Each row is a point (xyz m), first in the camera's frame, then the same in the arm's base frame.
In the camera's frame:
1: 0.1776 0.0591 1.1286
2: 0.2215 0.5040 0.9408
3: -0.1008 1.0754 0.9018
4: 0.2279 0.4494 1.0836
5: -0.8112 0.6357 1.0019
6: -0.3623 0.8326 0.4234
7: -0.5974 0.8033 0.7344
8: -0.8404 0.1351 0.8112
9: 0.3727 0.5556 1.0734
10: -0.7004 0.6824 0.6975
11: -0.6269 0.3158 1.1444
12: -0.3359 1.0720 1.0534
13: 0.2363 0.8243 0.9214
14: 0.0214 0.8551 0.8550
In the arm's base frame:
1: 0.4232 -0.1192 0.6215
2: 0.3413 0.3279 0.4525
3: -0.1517 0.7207 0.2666
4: 0.3155 0.2605 0.5874
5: -0.5860 0.0232 0.0852
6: -0.0811 0.4651 -0.2681
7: -0.3800 0.2993 -0.0783
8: -0.3244 -0.4137 -0.0837
9: 0.3931 0.4161 0.6331
10: -0.3991 0.1539 -0.1496
11: -0.3527 -0.2126 0.3010
12: -0.4009 0.6013 0.3099
13: 0.2246 0.6263 0.4298
14: 0.0602 0.5773 0.2809

